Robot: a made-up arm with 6 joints. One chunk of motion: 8 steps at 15 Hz.
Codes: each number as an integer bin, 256 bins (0 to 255) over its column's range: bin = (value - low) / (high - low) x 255, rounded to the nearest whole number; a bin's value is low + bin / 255 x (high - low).
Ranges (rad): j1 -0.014..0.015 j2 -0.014..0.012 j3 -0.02..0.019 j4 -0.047..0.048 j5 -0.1..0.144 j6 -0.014..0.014
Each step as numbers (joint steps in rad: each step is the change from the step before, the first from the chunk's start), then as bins.
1 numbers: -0.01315 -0.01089 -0.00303 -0.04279 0.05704 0.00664
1 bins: 7 31 111 11 164 188
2 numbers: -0.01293 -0.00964 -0.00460 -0.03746 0.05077 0.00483
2 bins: 9 43 101 26 158 171
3 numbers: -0.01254 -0.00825 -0.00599 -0.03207 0.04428 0.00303
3 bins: 13 56 92 40 151 155
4 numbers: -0.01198 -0.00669 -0.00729 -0.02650 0.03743 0.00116
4 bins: 18 72 83 55 144 138
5 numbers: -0.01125 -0.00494 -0.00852 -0.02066 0.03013 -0.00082
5 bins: 24 89 75 71 136 120
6 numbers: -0.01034 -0.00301 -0.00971 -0.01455 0.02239 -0.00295
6 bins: 32 108 67 87 128 101
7 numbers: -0.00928 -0.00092 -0.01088 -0.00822 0.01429 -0.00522
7 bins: 42 128 60 104 119 80
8 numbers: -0.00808 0.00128 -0.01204 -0.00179 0.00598 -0.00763
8 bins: 52 150 52 121 111 58
